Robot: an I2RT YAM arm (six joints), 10 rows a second.
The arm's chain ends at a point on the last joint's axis. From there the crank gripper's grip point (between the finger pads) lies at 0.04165 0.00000 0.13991 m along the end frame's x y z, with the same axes.
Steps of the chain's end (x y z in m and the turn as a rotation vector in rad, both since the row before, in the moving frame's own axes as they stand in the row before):
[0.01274, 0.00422, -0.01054, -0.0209, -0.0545, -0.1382]
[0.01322, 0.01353, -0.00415, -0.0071, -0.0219, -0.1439]
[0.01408, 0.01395, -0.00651, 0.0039, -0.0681, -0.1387]
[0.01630, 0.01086, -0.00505, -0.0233, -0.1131, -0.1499]
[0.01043, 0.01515, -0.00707, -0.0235, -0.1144, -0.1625]
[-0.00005, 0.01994, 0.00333, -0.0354, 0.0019, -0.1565]
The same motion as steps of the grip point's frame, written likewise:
[0.00489, 0.00195, -0.00846, -0.0209, -0.0545, -0.1382]
[0.00980, 0.00877, -0.00326, -0.0071, -0.0219, -0.1439]
[0.00406, 0.00831, -0.00402, 0.0039, -0.0681, -0.1387]
[0.00008, 0.00913, -0.00122, -0.0233, -0.1131, -0.1499]
[-0.00602, 0.01304, -0.00321, -0.0235, -0.1144, -0.1625]
[0.00009, 0.01836, 0.00328, -0.0354, 0.0019, -0.1565]

